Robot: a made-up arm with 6 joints. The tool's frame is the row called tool.
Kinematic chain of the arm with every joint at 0, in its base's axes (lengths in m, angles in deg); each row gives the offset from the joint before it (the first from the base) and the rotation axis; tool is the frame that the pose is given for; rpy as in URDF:
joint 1: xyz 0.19 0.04 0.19 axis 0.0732 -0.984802 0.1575
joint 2: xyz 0 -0.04 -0.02 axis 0.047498 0.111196 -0.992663
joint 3: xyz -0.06 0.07 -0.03 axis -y
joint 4: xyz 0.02 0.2 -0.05 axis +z
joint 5: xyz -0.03 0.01 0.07 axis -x
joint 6: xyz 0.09 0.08 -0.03 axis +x
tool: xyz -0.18 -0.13 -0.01 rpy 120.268 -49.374 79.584
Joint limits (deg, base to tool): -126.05..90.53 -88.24..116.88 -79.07..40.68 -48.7..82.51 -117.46..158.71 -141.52..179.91
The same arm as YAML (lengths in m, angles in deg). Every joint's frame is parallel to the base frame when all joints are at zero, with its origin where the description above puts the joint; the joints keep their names.
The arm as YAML. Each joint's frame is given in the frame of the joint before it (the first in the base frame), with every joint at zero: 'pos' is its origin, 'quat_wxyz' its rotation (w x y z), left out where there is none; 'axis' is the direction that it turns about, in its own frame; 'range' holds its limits. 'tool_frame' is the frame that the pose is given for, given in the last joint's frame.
length_unit: m
angle_unit: deg
joints:
  - joint: joint 1
    pos: [0.19, 0.04, 0.19]
    axis: [0.0732, -0.984802, 0.1575]
    range: [-126.05, 90.53]
  - joint: joint 2
    pos: [0.0, -0.04, -0.02]
    axis: [0.047498, 0.111196, -0.992663]
    range: [-88.24, 116.88]
  - joint: joint 3
    pos: [-0.06, 0.07, -0.03]
    axis: [0.0, -1.0, 0.0]
    range: [-79.07, 40.68]
  - joint: joint 4
    pos: [0.02, 0.2, -0.05]
    axis: [0.0, 0.0, 1.0]
    range: [-48.7, 82.51]
  - joint: joint 5
    pos: [-0.03, 0.01, 0.07]
    axis: [-1.0, 0.0, 0.0]
    range: [-117.46, 158.71]
  - joint: joint 6
    pos: [0.09, 0.08, -0.03]
    axis: [1.0, 0.0, 0.0]
    range: [-141.52, 179.91]
tool_frame:
  pos: [-0.18, -0.13, -0.01]
  quat_wxyz: [0.115854, 0.738537, 0.34447, 0.567874]

